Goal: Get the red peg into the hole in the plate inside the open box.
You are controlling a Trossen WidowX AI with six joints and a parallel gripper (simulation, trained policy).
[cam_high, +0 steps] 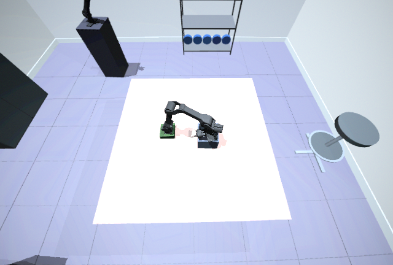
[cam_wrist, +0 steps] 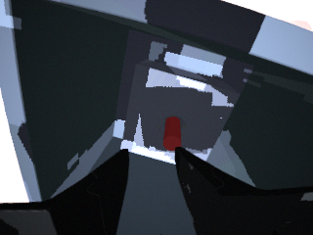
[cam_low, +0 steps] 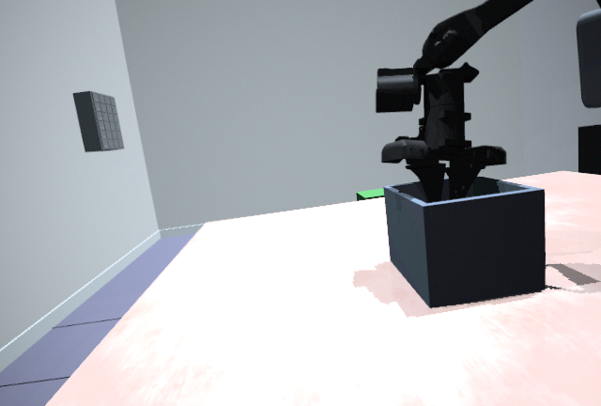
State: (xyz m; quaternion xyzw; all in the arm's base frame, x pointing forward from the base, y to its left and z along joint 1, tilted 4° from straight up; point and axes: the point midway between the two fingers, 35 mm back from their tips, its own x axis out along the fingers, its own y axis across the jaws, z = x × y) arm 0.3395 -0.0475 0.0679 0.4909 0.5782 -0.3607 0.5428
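Now: the red peg 10 mm behind my gripper tip and 50 mm below it.
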